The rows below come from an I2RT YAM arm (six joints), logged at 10 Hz.
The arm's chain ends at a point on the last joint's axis. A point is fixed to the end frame.
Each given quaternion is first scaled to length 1.
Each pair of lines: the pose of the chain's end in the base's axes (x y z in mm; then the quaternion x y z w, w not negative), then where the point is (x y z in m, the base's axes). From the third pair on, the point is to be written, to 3 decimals.
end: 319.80 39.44 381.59 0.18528 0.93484 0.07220 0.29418
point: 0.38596 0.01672 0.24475
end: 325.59 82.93 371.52 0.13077 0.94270 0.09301 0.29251
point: 0.39498 0.06904 0.23510
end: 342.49 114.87 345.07 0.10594 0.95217 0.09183 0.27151
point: 0.407 0.103 0.206
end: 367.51 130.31 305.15 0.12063 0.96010 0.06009 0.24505
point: 0.422 0.109 0.163
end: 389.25 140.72 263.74 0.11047 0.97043 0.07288 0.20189
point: 0.433 0.125 0.117
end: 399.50 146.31 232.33 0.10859 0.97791 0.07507 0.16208
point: 0.431 0.133 0.083
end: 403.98 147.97 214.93 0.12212 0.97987 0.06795 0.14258
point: 0.429 0.133 0.064
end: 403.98 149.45 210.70 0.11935 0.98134 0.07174 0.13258
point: 0.426 0.136 0.059
